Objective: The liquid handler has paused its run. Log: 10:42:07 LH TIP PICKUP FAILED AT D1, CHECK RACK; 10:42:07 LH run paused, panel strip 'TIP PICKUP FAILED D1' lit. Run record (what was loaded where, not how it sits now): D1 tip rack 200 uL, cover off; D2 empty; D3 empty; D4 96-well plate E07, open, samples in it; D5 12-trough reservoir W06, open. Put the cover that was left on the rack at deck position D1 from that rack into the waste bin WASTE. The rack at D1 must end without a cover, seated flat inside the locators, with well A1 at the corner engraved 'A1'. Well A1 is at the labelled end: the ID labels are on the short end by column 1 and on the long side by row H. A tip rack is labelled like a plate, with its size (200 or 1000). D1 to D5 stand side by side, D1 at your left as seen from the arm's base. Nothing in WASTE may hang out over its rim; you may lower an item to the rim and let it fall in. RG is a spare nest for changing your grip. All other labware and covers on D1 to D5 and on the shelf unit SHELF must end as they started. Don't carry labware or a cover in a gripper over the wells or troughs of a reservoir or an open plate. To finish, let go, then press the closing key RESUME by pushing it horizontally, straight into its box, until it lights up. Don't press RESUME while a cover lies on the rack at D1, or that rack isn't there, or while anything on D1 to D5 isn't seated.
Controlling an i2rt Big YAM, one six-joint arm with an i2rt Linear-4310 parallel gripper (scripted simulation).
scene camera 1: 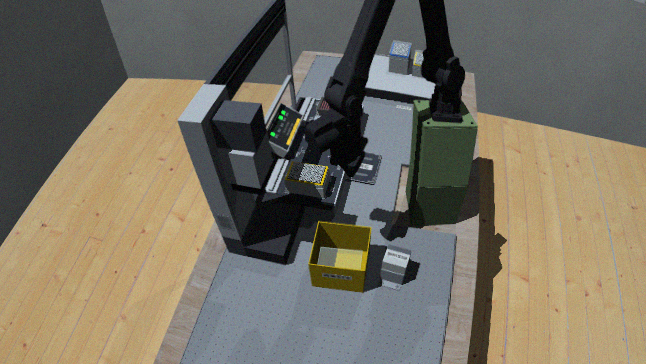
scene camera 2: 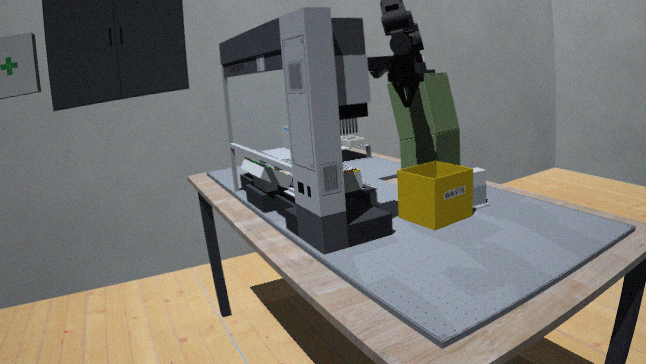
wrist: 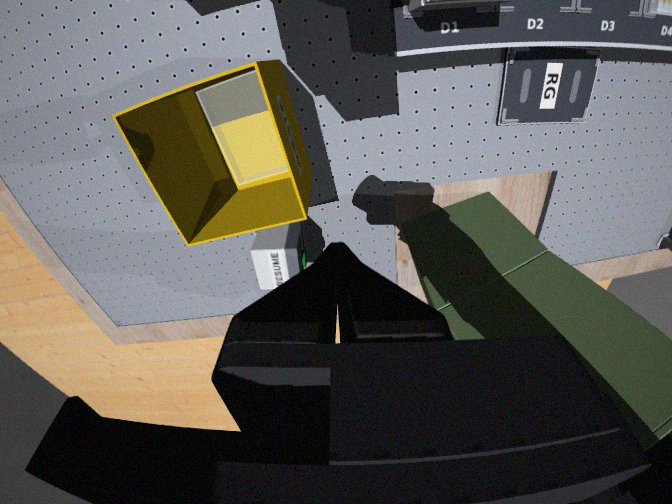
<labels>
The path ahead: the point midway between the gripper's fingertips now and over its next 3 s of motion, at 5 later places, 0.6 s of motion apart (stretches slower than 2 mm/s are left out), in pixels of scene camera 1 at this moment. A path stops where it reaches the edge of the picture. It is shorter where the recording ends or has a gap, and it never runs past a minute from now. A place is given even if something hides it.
My gripper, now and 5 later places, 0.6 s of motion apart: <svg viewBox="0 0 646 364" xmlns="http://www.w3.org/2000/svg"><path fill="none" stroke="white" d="M350 175L352 174L381 178L411 183L414 186L413 192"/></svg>
</labels>
